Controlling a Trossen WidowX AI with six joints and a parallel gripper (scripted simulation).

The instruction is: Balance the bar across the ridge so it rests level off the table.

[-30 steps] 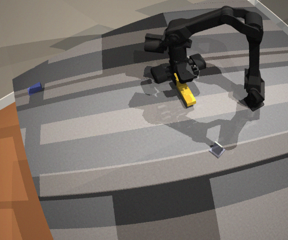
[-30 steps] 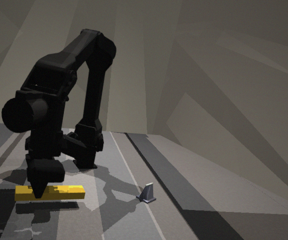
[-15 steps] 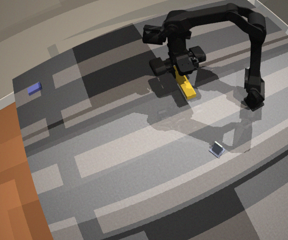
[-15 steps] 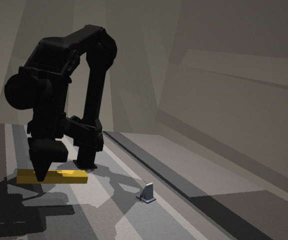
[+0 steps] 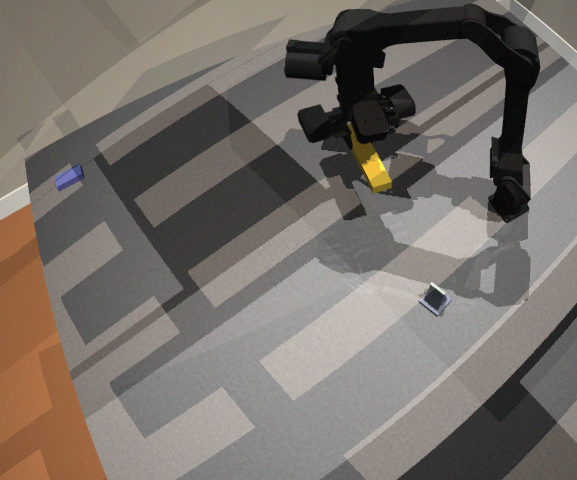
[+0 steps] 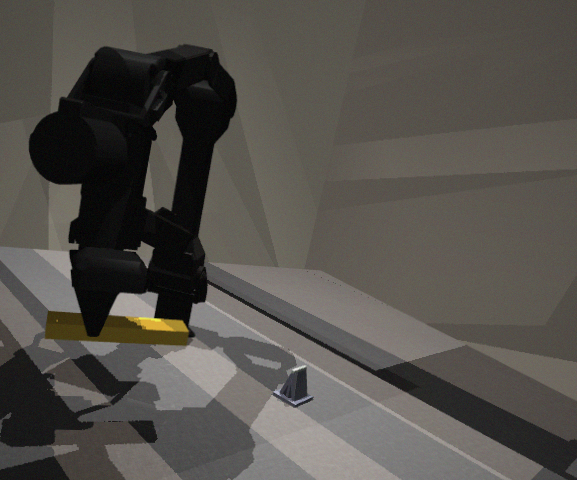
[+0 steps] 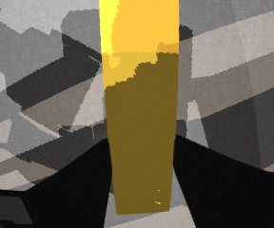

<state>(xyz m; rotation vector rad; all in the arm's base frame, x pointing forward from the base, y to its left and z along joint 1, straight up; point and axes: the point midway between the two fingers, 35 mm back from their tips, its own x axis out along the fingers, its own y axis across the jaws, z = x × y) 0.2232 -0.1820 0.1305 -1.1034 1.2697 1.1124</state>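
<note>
My gripper tip is 30 mm to the right of the yellow bar. Round my gripper tip: blue block 520 mm ahead, 320 mm to the right, 90 mm below.
</note>
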